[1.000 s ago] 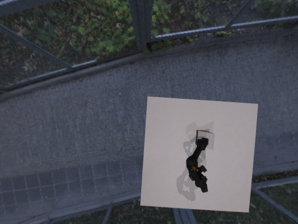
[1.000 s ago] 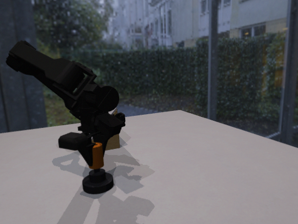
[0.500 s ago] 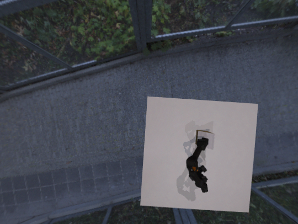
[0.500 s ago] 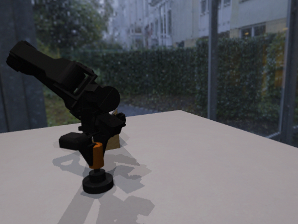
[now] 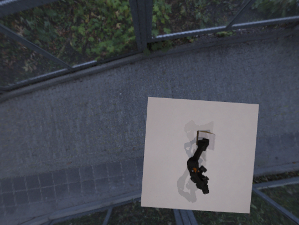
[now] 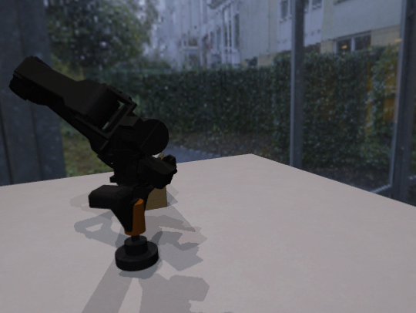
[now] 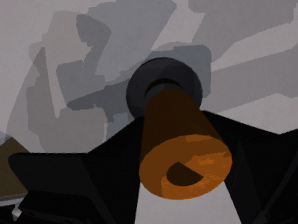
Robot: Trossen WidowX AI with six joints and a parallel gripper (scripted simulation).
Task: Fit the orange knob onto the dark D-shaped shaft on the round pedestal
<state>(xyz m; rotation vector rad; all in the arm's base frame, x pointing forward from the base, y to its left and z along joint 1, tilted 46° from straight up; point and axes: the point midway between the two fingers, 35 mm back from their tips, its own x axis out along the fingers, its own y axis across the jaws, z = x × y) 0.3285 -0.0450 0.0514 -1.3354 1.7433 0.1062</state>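
Right now my gripper tip is 20 mm below the orange knob. Round my gripper tip: dark round pedestal (40 mm below).
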